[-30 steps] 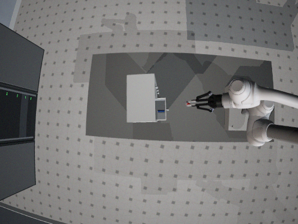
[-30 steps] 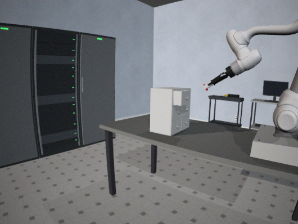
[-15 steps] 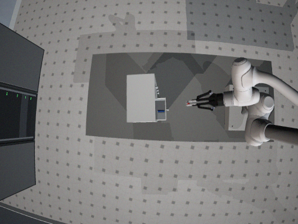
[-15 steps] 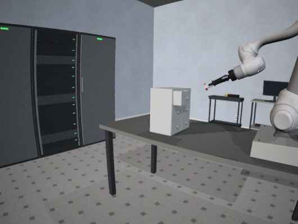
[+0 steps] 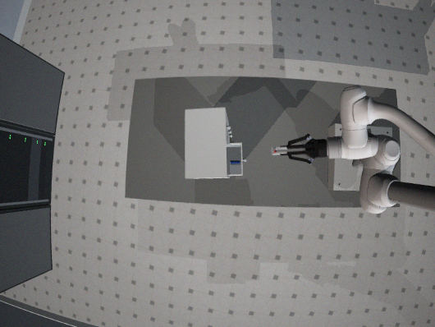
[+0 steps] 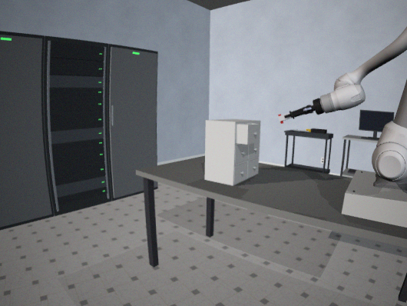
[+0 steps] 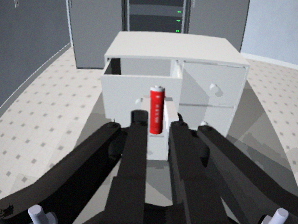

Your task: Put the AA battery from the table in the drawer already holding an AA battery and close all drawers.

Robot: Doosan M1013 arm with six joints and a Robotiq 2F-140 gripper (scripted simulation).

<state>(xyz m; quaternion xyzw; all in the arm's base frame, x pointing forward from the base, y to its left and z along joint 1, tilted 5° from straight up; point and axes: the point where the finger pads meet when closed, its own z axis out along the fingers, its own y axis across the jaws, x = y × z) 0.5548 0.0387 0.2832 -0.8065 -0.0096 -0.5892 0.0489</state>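
Right now the small blue thing is 20 cm ahead of my hand, 5 cm to the left of it and 14 cm below it. The rest, counted from my hand: red AA battery: 2 cm ahead, 1 cm below.
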